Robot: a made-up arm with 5 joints.
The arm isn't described. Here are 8 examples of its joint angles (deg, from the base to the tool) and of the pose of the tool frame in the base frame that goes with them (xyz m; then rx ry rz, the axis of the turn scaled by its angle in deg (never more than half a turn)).
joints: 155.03 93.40 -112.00 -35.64 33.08
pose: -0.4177 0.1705 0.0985 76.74 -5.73 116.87
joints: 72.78 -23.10 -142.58 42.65 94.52
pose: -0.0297 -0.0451 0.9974 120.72 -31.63 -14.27
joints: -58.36 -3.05 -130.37 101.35 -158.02
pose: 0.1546 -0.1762 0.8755 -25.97 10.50 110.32
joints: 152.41 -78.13 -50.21 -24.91 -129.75
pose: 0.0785 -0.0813 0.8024 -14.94 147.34 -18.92
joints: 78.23 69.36 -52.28 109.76 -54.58
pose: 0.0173 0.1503 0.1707 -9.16 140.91 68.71
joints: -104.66 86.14 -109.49 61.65 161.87
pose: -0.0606 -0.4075 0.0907 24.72 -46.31 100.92
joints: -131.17 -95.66 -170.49 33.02 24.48
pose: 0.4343 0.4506 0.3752 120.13 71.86 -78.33
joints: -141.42 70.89 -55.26 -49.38 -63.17
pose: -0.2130 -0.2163 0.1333 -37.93 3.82 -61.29
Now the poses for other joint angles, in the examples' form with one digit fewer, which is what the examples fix.
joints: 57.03 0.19 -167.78 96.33 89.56
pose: 0.029 0.070 0.951 65.4 -35.2 -22.4
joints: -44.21 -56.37 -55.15 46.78 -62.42
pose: 0.094 -0.055 0.767 -54.3 -40.6 31.5
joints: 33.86 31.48 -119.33 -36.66 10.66
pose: 0.382 0.266 0.728 37.7 -128.7 18.5
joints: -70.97 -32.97 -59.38 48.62 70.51
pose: 0.100 -0.201 0.705 -14.8 -59.0 -122.3
